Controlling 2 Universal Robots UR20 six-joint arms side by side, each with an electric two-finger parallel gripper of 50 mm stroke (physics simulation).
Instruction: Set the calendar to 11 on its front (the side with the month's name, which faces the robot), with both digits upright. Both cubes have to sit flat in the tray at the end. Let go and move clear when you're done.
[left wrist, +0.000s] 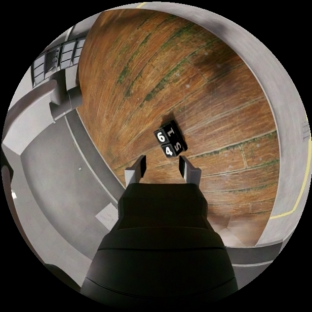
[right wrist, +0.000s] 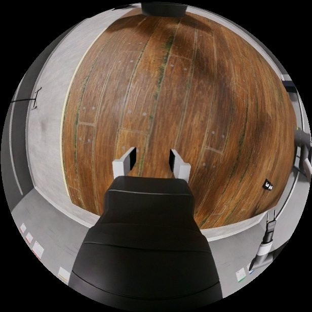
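Note:
Two black cubes with white digits stand side by side in the left wrist view. One cube (left wrist: 161, 136) shows a 6 on one face and a 1 on its right-hand face. The other cube (left wrist: 169, 150) shows a 4 and, on its right-hand face, a 5. The 1 and 5 look turned in this view. The tray is hard to tell from the dark cubes, and no month's name is readable. The calendar (right wrist: 268, 185) looks small at the right wrist view's lower right. My left gripper (left wrist: 162, 161) (right wrist: 271, 210) is open and empty, apart from the cubes. My right gripper (right wrist: 152, 155) is open and empty, far from them.
The calendar stands on a brown plank table top (left wrist: 225, 100) (right wrist: 105, 100). In the right wrist view, the calendar is near the table's edge, and a pale grey floor strip (right wrist: 47, 125) runs along the left. A grey robot part (left wrist: 65, 102) shows at the left wrist view's left.

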